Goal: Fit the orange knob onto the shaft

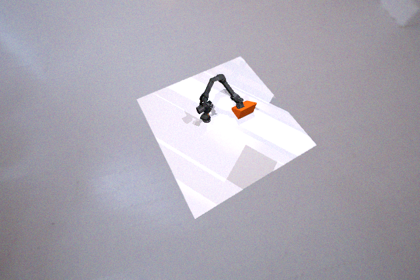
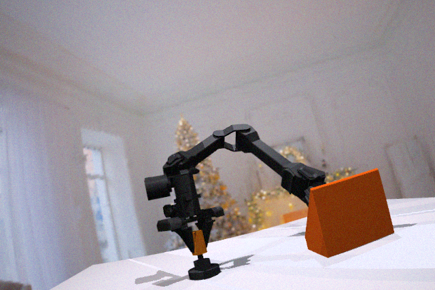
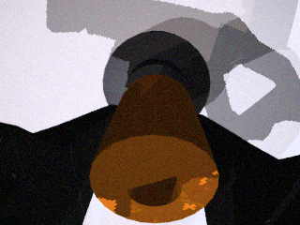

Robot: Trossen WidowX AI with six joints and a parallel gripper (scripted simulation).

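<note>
Right now the orange knob is 2 cm above my gripper tip. The rest, counted from my gripper tip: dark pedestal (4 cm below).
</note>
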